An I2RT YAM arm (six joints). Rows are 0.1 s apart.
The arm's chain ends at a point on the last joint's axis. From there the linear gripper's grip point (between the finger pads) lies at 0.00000 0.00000 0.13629 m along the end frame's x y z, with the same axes.
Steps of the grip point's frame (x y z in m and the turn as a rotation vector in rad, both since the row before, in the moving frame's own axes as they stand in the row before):
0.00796 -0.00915 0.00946 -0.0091 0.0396 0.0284
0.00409 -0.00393 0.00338 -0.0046 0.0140 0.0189
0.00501 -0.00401 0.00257 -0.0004 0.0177 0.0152
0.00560 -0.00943 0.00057 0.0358 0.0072 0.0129
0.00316 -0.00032 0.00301 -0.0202 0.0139 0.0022
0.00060 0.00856 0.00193 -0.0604 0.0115 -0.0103
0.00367 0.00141 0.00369 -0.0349 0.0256 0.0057
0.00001 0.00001 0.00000 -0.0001 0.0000 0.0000
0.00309 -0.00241 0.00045 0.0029 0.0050 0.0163
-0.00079 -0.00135 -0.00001 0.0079 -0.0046 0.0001
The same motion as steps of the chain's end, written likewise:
0.00258 -0.01047 0.00957 -0.0091 0.0396 0.0284
0.00219 -0.00457 0.00339 -0.0046 0.0140 0.0189
0.00260 -0.00408 0.00259 -0.0004 0.0177 0.0152
0.00459 -0.00456 0.00066 0.0358 0.0072 0.0129
0.00127 -0.00307 0.00305 -0.0202 0.0139 0.0022
-0.00101 0.00034 0.00219 -0.0604 0.0115 -0.0103
0.00020 -0.00335 0.00382 -0.0349 0.0256 0.0057
0.00001 0.00000 0.00000 -0.0001 0.0000 0.0000
0.00241 -0.00202 0.00045 0.0029 0.0050 0.0163
-0.00016 -0.00027 0.00000 0.0079 -0.0046 0.0001

